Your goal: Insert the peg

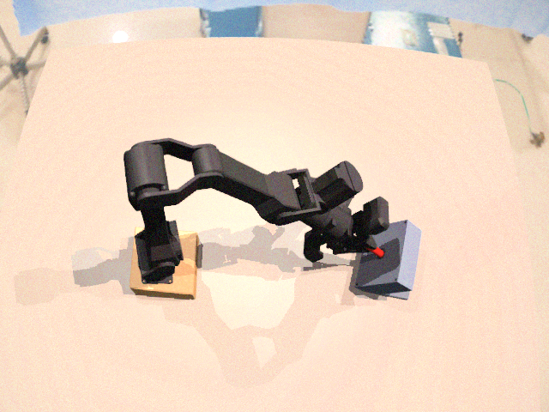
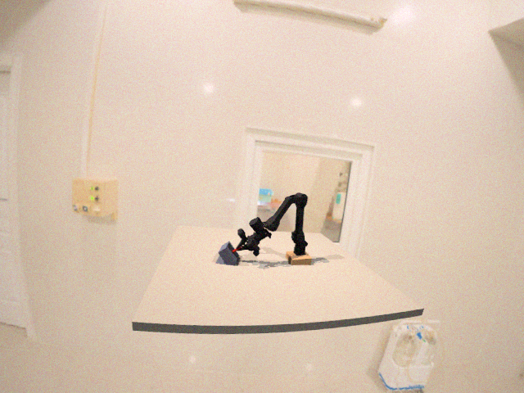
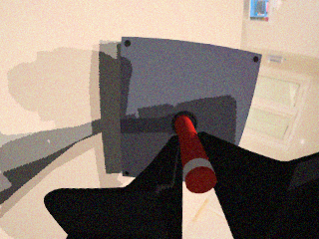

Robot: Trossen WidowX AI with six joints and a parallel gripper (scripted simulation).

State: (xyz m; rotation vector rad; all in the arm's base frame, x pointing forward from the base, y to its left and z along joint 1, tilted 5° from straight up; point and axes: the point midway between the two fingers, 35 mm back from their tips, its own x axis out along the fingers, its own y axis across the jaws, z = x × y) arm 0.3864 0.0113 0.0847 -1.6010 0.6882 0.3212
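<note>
My gripper tip is now 40 mm short of the blue-grey sloped panel, 10 mm to the left of it and 30 mm above it. The rest, counted from my gripper tip: red round peg: 10 mm behind, 10 mm above.
</note>
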